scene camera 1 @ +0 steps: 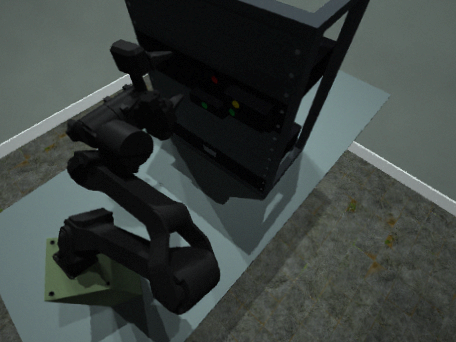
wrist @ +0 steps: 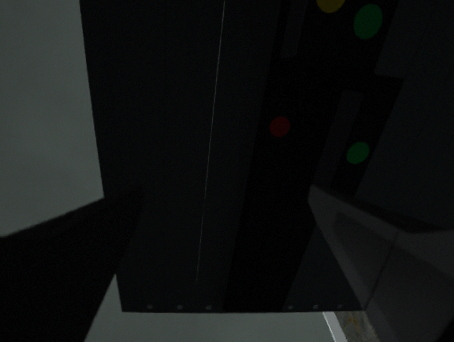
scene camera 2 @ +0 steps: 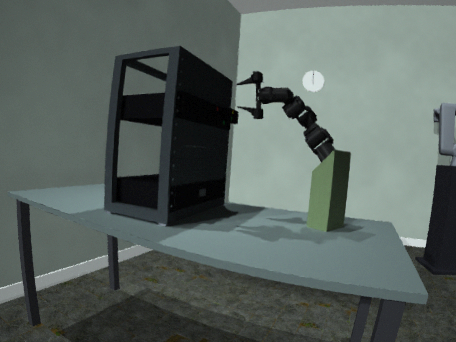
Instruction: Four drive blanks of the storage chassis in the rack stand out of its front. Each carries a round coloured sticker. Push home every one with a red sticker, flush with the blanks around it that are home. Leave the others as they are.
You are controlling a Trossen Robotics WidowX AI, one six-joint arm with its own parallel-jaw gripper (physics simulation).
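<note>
The dark storage chassis front has a blank with a red sticker (scene camera 1: pixel 214 79) (scene camera 2: pixel 217 108) (wrist: pixel 280 126). No side face of that blank shows; it looks level with the front, but the dark makes this uncertain. A blank with a green sticker (scene camera 1: pixel 204 105) (wrist: pixel 358 152) stands out below it. To its right in scene camera 1, a yellow sticker (scene camera 1: pixel 235 104) (scene camera 2: pixel 233 113) (wrist: pixel 331 4) sits above another green sticker (scene camera 1: pixel 232 112) (scene camera 2: pixel 224 122) (wrist: pixel 368 21), on blanks that stand out. My gripper (scene camera 1: pixel 175 77) (scene camera 2: pixel 238 95) (wrist: pixel 227 193) is open and empty, in front of the rack and apart from it.
The tall black rack (scene camera 1: pixel 325 19) (scene camera 2: pixel 172 75) stands on the pale table (scene camera 1: pixel 365 100) (scene camera 2: pixel 280 255). Plain dark panels lie above and below the chassis. A lower unit with a small light label (scene camera 1: pixel 209 149) (scene camera 2: pixel 202 192) sits near the rack's foot. The arm stands on a green pedestal (scene camera 1: pixel 122 287) (scene camera 2: pixel 322 200).
</note>
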